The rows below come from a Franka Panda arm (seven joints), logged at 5 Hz.
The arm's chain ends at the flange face. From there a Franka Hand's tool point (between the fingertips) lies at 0.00 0.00 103.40 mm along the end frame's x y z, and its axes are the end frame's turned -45 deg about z.
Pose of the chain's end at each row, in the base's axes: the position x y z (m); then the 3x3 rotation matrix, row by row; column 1 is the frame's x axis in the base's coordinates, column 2 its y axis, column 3 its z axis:
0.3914 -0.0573 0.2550; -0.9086 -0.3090 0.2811; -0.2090 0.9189 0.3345; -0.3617 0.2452 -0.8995
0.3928 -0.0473 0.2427; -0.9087 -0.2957 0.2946; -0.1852 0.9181 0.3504; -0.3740 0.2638 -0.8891
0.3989 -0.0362 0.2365; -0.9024 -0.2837 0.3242; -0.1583 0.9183 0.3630; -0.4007 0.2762 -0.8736
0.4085 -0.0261 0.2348; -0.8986 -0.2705 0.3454; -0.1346 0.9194 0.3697; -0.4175 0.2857 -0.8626
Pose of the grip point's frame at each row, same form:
0.4205 -0.0227 0.1620; -0.4240 -0.8610 0.2811; -0.7975 0.5020 0.3345; -0.4291 -0.0824 -0.8995
0.4233 -0.0111 0.1508; -0.4335 -0.8516 0.2946; -0.7802 0.5182 0.3504; -0.4510 -0.0779 -0.8891
0.4324 0.0013 0.1462; -0.4375 -0.8387 0.3242; -0.7613 0.5374 0.3630; -0.4786 -0.0880 -0.8736
0.4442 0.0121 0.1456; -0.4441 -0.8267 0.3454; -0.7453 0.5549 0.3697; -0.4972 -0.0932 -0.8626

